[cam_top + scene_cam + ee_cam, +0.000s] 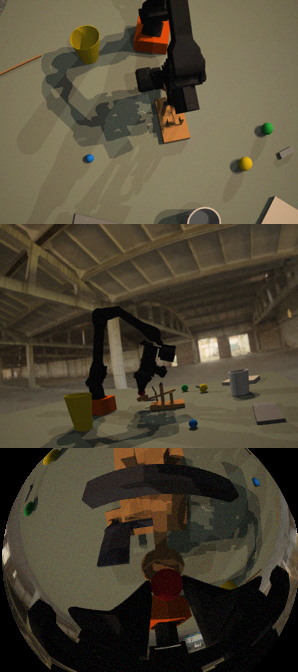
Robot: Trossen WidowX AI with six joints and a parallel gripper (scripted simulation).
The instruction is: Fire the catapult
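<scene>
My gripper tip is 10 mm below the red ball. The rest, counted from my gripper tip: wooden catapult (60 mm ahead, 40 mm to the left, 20 mm below); yellow cup (270 mm to the right, 70 mm behind, 40 mm below); blue ball (270 mm ahead, 170 mm to the right, 60 mm below).
</scene>
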